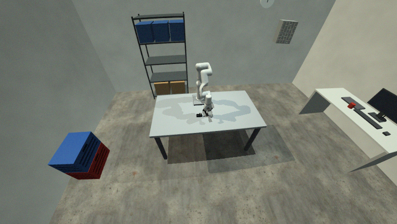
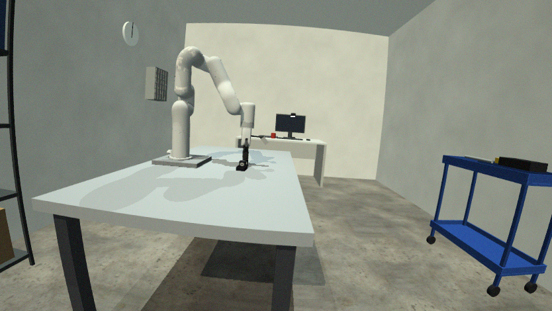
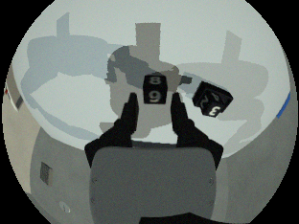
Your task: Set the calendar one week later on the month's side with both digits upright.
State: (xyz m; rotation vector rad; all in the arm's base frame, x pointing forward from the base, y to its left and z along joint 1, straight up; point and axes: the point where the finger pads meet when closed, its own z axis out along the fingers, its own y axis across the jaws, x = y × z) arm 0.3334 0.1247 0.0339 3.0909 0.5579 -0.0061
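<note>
The cube is 4 cm below my hand.
</note>
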